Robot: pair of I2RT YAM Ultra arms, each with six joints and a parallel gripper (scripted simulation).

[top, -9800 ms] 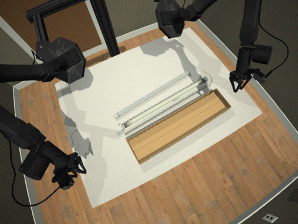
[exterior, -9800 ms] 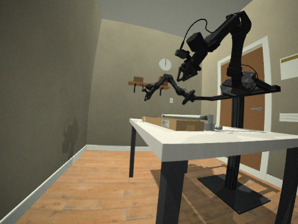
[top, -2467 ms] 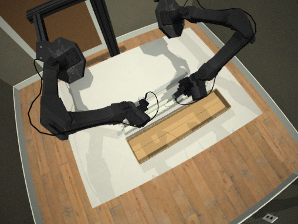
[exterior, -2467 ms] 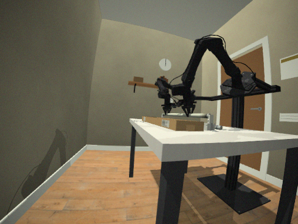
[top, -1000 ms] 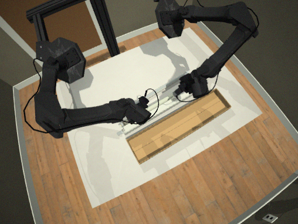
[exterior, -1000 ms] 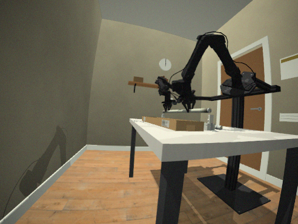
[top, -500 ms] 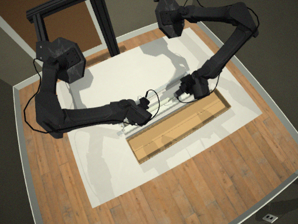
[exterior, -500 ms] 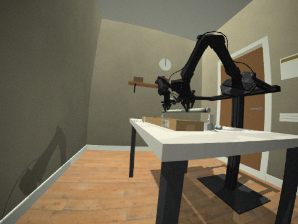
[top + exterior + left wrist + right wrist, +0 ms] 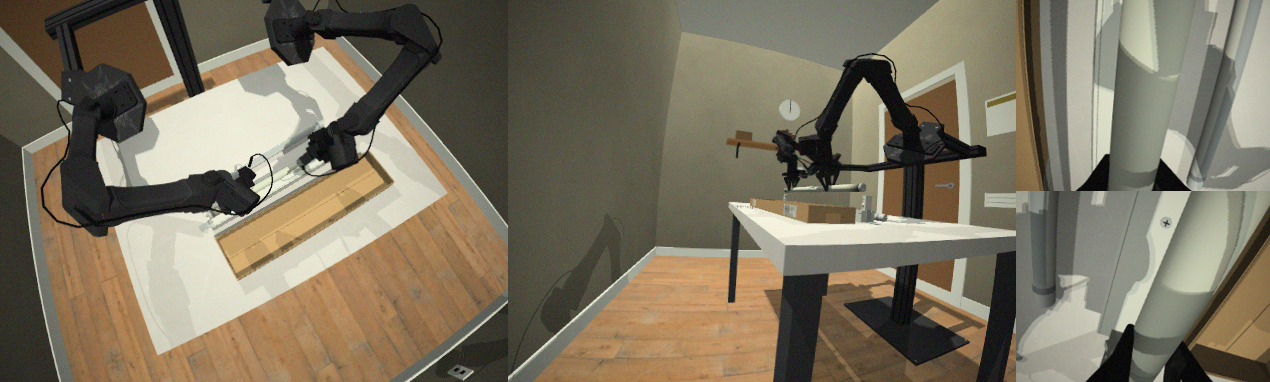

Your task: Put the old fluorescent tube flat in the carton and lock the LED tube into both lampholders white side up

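The brown carton lies 150 mm ahead of my left hand, 100 mm to the right of it and 80 mm below it. Round my left hand: LED tube (150 mm to the right, 120 mm behind, 100 mm below); old fluorescent tube (120 mm to the right, 10 mm ahead).
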